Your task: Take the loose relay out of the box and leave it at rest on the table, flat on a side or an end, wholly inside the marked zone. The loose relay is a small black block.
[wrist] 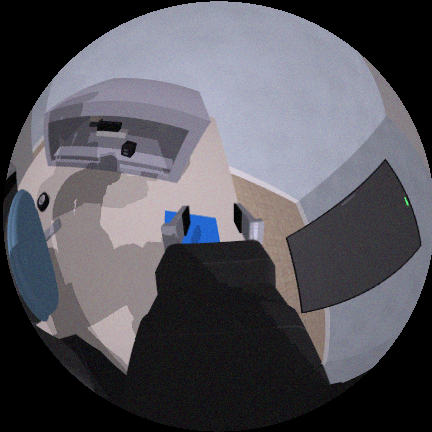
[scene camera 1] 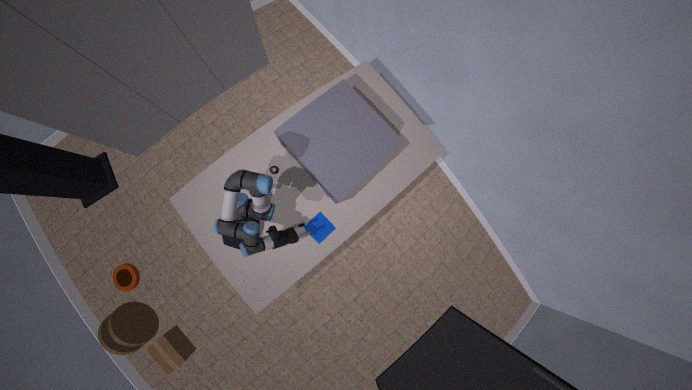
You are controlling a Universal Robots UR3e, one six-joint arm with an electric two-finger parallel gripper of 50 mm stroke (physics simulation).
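Places are measured from the arm's base along level axes (x left, y back, z up), in metres.
Where they show: gripper, fingertip midpoint: (wrist: 211, 213) (scene camera 1: 307, 228).
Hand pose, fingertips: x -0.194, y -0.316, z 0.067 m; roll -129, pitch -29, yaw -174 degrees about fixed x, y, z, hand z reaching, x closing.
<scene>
Each offset is from my fingertips to the top centre of the thing. "*": to the spot under its first point. Level surfaces: height alone.
The box {dy -0.400, dx +0.337, dz +0.033 m} (scene camera 1: 345, 140) (wrist: 125, 91) is a large grey case whose open front faces the arm. In the wrist view, a small black block, by its look the loose relay {dy -0.229, dx +0.210, dz -0.108 m} (wrist: 128, 148), sits inside near the opening's lower edge. Another black block {* dy -0.278, dx +0.332, dz -0.099 m} (wrist: 109, 125) sits farther back in the box, above a pale strip. The inside is hidden from the scene camera. The marked zone {dy -0.049, dx -0.041, dz -0.169 m} (scene camera 1: 325, 228) (wrist: 209, 231) is a blue square on the table, with a shadow on it. My gripper (scene camera 1: 304, 230) (wrist: 211, 213) is open and empty, at the zone's near edge in the scene view, outside the box.
A small round black item {dy +0.016, dx +0.403, dz -0.151 m} (scene camera 1: 274, 169) (wrist: 43, 201) stands on the pale table {dz -0.170 m} (scene camera 1: 260, 285) (wrist: 202, 175) between arm and box. A thin grey shaft {* dy +0.056, dx +0.302, dz -0.163 m} (wrist: 53, 229) lies near it, partly hidden by the arm's blue joint cap. A dark cabinet (scene camera 1: 465, 355) (wrist: 355, 245) stands off the table.
</scene>
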